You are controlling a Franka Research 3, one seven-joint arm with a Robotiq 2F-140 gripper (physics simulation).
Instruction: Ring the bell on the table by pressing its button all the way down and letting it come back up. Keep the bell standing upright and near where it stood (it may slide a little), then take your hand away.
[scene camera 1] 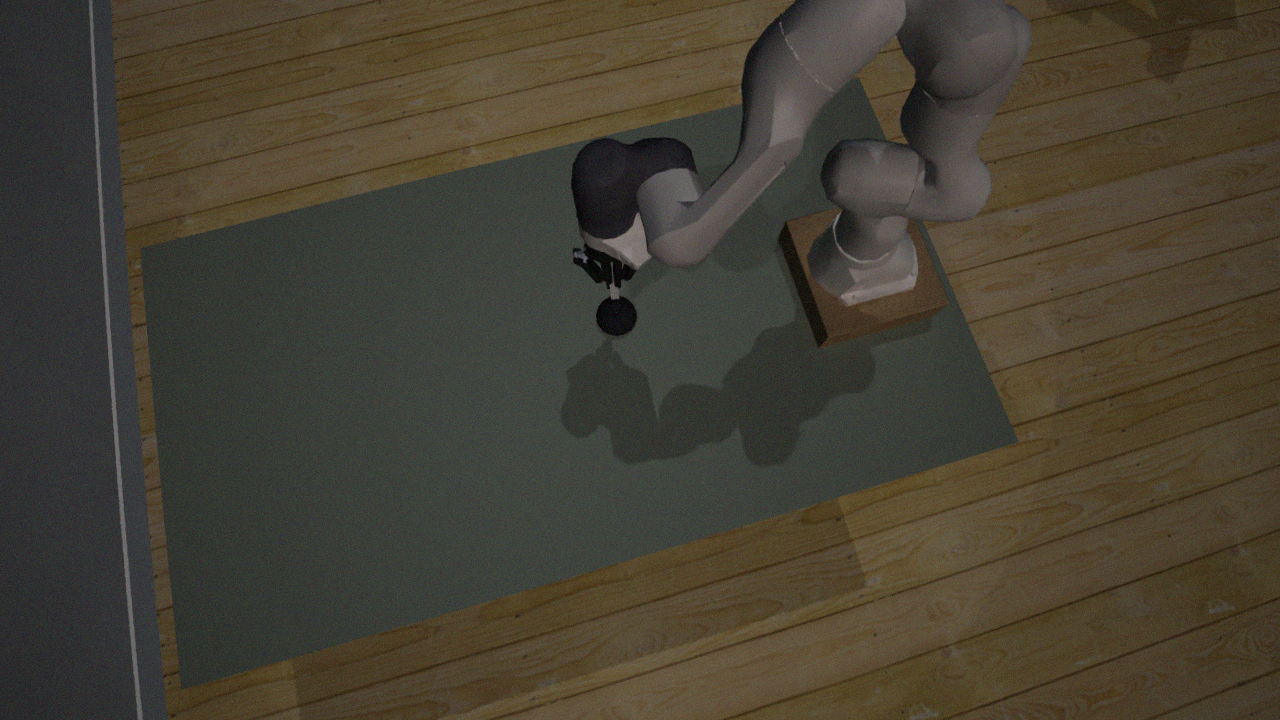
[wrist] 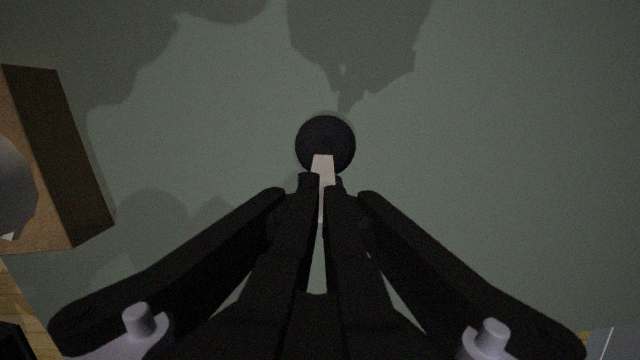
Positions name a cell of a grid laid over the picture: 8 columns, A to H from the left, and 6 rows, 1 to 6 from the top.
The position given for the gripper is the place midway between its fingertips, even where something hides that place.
gripper: scene camera 1 D3; wrist E3
bell: scene camera 1 D3; wrist E3
